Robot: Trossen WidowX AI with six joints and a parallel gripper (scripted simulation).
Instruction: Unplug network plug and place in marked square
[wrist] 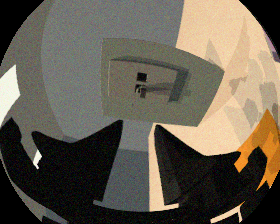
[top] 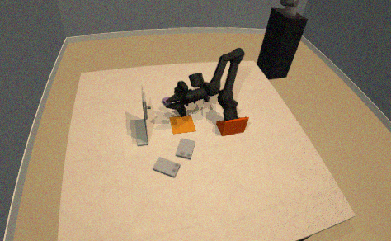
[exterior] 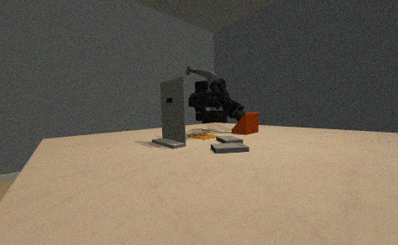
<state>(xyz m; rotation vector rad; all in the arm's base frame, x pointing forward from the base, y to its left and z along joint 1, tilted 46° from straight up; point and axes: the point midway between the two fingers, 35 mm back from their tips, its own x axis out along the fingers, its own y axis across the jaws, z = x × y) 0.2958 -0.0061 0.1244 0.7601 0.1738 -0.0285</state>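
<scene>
My gripper tip is now 90 mm short of the grey network plug and 10 mm to the left of it. From my gripper tip the other things lie so: orange marked square (90 mm behind, 10 mm to the right, 170 mm below); then grey panel (110 mm ahead, 20 mm to the right, 60 mm below).
</scene>
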